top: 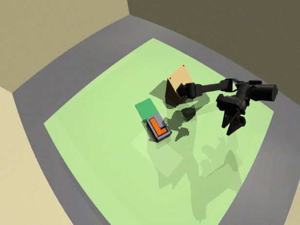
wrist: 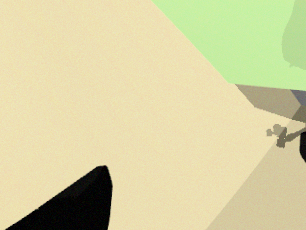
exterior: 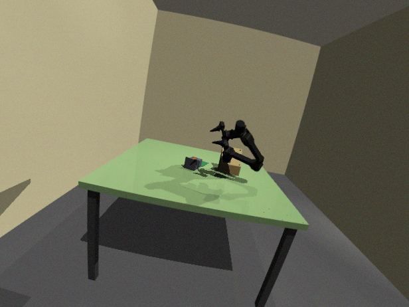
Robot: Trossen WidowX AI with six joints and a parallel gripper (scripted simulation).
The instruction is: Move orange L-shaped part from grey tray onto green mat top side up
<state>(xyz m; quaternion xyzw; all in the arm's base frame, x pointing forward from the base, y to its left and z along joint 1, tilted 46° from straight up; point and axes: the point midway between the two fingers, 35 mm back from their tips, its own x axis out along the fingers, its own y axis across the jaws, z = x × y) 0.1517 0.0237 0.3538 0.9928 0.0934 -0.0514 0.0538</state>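
Now: the orange L-shaped part 270 mm below my gripper tip, 250 mm to the right of it and 60 mm ahead of it. From my gripper tip the other things lie so: dark green mat 400 mm to the right, 330 mm below.
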